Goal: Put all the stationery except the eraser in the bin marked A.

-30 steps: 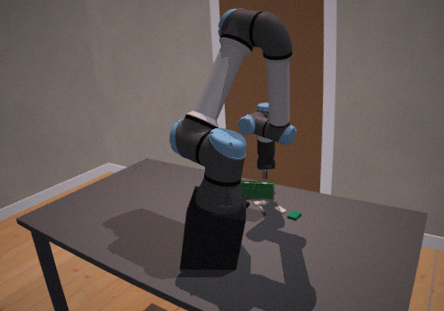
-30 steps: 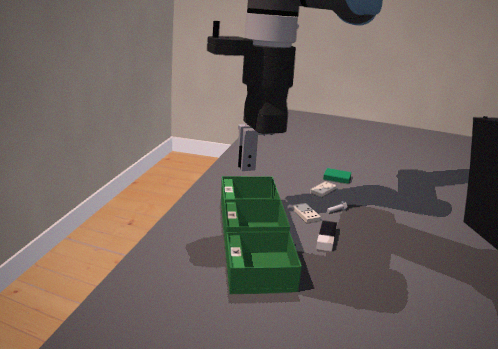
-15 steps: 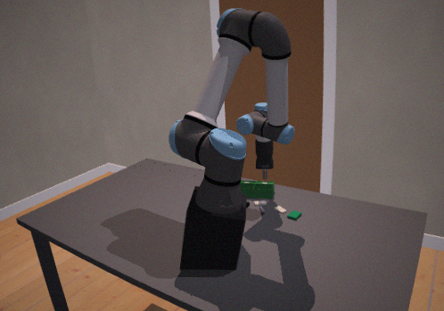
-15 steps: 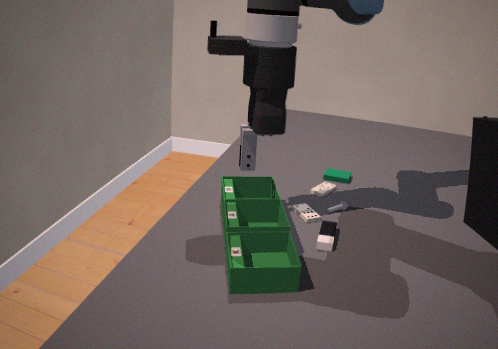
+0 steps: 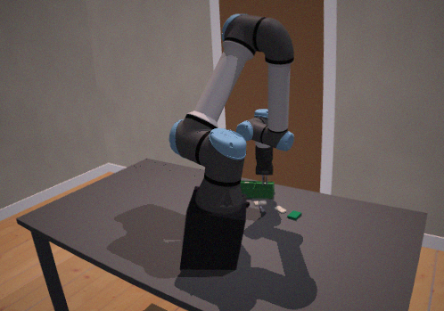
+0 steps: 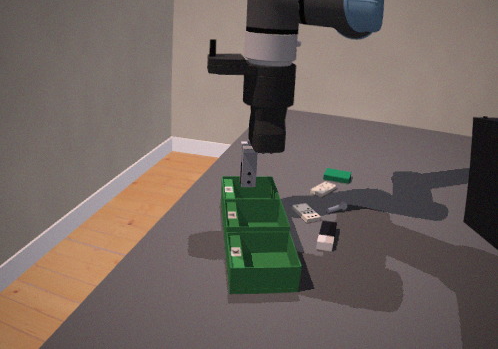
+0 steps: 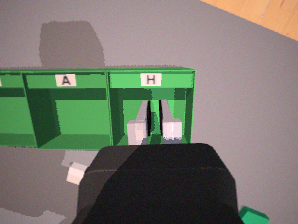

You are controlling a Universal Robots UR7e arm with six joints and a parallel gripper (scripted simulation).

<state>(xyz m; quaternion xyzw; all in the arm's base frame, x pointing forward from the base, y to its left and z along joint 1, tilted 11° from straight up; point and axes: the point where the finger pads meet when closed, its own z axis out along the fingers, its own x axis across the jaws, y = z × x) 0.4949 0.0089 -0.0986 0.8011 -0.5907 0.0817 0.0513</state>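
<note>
My gripper is now 3 cm past the joined green bins, 8 cm to the right of it and 4 cm above it. Also, from my hand: bolt (15 cm behind, 4 cm to the right, 6 cm below); then black-and-white block (13 cm behind, 6 cm to the left, 6 cm below); then domino (13 cm behind, 12 cm to the right, 6 cm below).
</note>
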